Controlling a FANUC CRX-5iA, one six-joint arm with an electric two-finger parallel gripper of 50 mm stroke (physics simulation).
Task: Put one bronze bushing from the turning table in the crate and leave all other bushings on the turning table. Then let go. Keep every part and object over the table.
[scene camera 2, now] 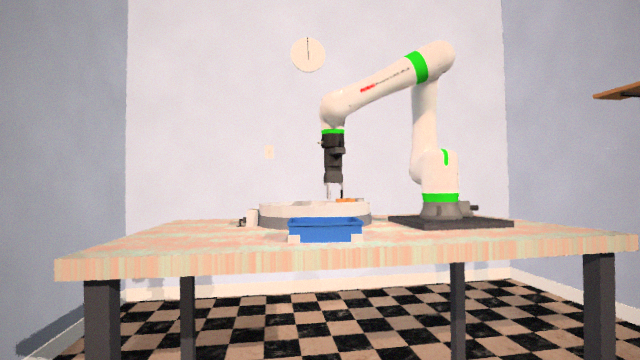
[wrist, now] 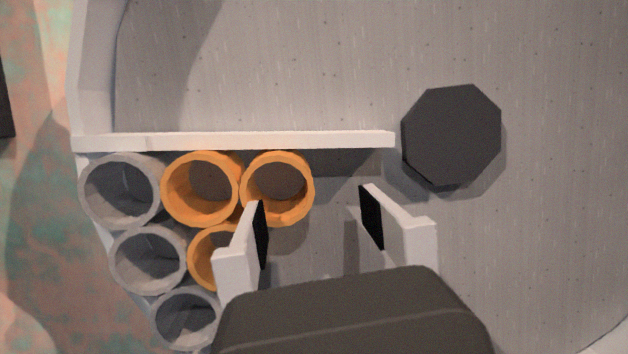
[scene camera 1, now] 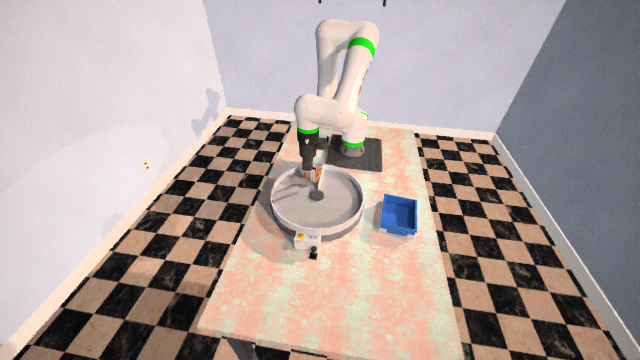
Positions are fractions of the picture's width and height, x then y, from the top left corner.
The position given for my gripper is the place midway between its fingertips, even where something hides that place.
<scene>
In view: my gripper (wrist: 0.50, 0.60) and a grey turning table (wrist: 0.80, 0.36).
</scene>
